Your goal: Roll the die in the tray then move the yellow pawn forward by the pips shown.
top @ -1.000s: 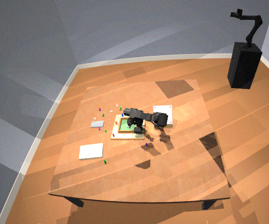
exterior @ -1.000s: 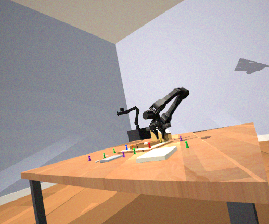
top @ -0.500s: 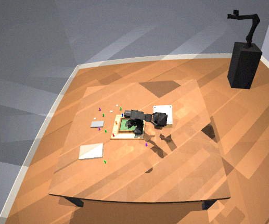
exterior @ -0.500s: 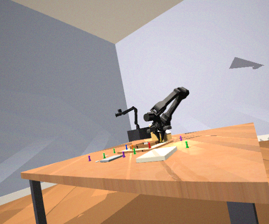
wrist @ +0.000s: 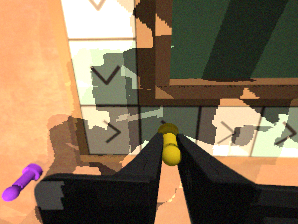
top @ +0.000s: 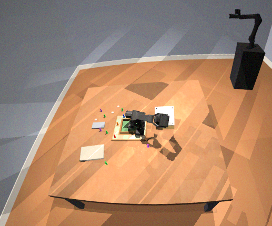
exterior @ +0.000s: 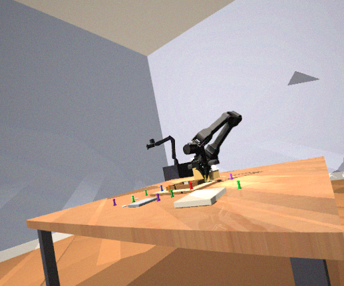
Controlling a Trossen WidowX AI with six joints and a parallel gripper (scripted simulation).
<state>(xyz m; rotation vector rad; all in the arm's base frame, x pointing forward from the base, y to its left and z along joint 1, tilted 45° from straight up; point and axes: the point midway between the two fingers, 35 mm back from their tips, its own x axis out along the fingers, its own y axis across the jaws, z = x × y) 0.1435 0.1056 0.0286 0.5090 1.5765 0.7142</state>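
My gripper tip is now 120 mm short of the white die and 40 mm to the left of it. The rest, counted from my gripper tip: green tray: 120 mm ahead, 50 mm to the right, 20 mm below; red pawn: 220 mm ahead, 70 mm to the left; yellow pawn: 10 mm above.
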